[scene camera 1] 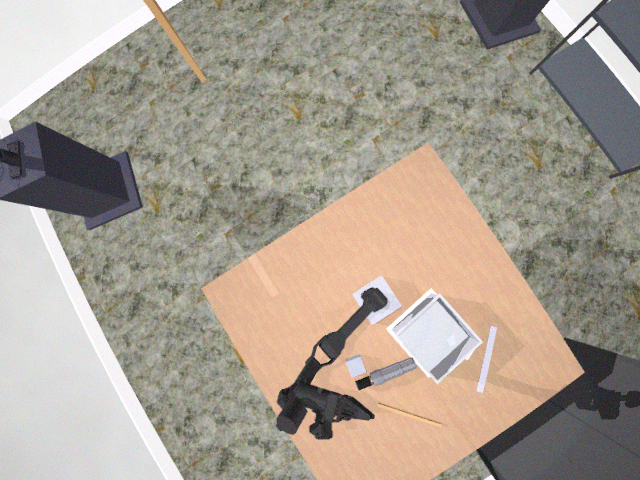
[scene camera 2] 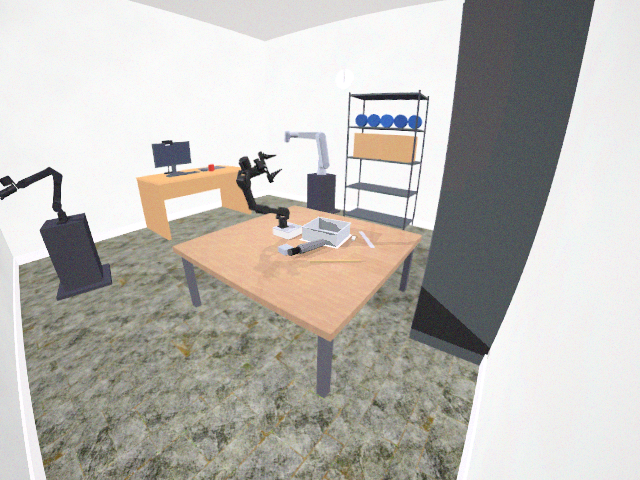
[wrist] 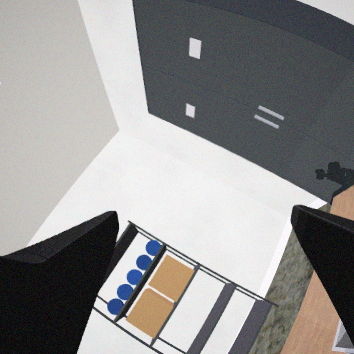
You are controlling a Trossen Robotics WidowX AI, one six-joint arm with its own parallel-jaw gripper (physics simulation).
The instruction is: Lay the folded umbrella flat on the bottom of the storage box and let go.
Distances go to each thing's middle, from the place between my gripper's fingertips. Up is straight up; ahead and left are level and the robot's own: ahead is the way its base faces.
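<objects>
Position of my gripper relative to the white storage box [scene camera 1: 436, 336]: a little short of it, far to the right of it, far above it.
</objects>
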